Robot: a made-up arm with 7 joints. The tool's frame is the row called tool. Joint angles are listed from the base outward. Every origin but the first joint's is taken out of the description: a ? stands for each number. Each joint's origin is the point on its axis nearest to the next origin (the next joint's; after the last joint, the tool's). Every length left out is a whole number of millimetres.
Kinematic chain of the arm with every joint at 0, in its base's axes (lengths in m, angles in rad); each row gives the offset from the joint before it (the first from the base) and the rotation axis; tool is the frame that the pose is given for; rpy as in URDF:
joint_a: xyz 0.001 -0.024 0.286 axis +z
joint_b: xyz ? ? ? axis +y
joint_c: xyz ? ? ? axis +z
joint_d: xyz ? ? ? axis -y
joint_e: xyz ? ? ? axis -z
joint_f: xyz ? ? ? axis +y
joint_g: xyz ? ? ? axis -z
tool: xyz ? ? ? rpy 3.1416 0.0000 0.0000
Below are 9 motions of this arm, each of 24 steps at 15 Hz.
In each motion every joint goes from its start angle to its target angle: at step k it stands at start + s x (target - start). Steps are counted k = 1, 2, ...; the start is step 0. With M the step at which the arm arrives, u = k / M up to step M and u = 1 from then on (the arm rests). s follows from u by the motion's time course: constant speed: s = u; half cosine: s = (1 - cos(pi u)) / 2; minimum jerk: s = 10 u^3 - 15 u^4 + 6 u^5.
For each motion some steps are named. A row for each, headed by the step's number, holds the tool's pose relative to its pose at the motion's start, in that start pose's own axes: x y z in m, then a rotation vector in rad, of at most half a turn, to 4 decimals.
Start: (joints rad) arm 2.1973 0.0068 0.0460 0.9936 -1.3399 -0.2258 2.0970
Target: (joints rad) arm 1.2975 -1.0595 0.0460 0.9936 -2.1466 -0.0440 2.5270
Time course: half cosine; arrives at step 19
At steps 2, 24:
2: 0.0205 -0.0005 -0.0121 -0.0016 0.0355 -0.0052
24: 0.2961 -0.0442 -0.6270 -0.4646 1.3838 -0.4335

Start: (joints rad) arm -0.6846 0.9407 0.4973 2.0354 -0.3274 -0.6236 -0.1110
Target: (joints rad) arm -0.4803 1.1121 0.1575 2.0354 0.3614 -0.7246 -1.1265
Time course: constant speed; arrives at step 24
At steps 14, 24:
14: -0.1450 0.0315 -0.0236 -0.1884 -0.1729 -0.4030
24: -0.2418 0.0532 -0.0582 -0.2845 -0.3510 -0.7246

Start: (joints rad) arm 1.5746 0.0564 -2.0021 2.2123 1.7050 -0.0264 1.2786
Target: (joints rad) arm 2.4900 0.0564 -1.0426 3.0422 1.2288 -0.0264 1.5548
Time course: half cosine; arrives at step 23
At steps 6, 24:
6: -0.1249 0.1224 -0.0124 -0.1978 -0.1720 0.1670
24: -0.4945 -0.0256 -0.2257 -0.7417 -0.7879 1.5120

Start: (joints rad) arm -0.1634 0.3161 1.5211 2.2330 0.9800 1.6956 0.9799
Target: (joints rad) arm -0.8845 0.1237 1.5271 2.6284 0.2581 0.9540 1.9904
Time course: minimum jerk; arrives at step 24
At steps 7, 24:
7: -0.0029 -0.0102 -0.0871 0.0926 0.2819 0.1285
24: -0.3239 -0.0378 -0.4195 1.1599 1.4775 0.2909

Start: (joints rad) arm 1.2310 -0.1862 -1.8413 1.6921 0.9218 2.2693 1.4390
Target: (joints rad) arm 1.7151 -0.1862 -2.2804 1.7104 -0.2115 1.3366 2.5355
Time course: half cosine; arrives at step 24
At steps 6, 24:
6: 0.0416 -0.0129 -0.0225 0.1185 0.1414 0.2627
24: 0.1348 -0.0363 -0.2111 1.2392 0.8257 1.1578

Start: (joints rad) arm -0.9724 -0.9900 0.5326 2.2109 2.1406 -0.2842 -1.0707
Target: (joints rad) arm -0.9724 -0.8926 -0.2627 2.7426 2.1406 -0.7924 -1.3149
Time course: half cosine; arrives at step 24
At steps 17, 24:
17: 0.3470 -0.0833 -0.1962 -0.2634 0.8621 -0.3606
24: 0.3702 -0.1243 -0.2626 -0.3179 1.0587 -0.4427

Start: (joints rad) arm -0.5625 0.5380 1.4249 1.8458 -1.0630 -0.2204 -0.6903
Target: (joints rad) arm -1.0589 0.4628 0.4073 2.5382 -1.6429 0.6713 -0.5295
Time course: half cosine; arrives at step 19
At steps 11, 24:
11: -0.5046 0.3434 -0.3491 -0.0534 -1.4040 -0.6346
24: -0.4326 0.5913 -0.7123 -0.2635 -2.2922 -1.0061

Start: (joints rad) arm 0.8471 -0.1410 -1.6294 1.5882 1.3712 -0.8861 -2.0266
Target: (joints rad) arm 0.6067 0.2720 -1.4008 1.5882 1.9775 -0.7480 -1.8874
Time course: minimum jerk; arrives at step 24
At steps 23, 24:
23: 0.0038 -0.1595 -0.1242 0.1796 -0.1103 0.2466
24: 0.0037 -0.1597 -0.1242 0.1797 -0.1104 0.2468

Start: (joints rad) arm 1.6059 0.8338 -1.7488 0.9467 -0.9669 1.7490 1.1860
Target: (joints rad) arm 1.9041 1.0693 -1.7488 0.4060 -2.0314 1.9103 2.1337
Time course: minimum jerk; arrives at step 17
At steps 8, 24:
8: -0.0171 0.0408 -0.0121 -0.2138 0.5801 0.4211
24: -0.0795 0.0678 -0.0586 -0.0791 1.4040 0.8659

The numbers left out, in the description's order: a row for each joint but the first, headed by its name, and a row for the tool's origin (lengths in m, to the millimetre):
joint_b: -0.022 0.034 0.000
joint_c: 0.007 0.000 0.343
joint_d: 0.013 0.020 0.000
joint_e: 0.101 0.000 -0.571
joint_f: -0.007 -0.010 0.000
joint_g: 0.104 0.000 -0.166
tool: 0.029 0.011 0.000

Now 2 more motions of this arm.
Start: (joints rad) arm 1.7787 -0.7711 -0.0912 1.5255 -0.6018 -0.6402 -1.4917
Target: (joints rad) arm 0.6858 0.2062 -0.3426 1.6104 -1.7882 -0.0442 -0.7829
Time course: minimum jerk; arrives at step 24
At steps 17, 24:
17: -0.3427 -0.6797 -0.5306 1.7805 -0.0775 -0.8698
24: -0.4516 -0.6403 -0.7192 2.0746 -0.1794 -1.0123

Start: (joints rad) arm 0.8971 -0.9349 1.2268 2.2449 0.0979 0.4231 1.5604
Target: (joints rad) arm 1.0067 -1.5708 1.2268 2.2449 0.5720 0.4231 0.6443
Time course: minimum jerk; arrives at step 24
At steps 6, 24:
6: -0.0606 -0.0195 -0.0210 0.0282 -0.0426 -0.1069
24: -0.5675 -0.0244 -0.2776 0.3658 -0.3266 -1.0433

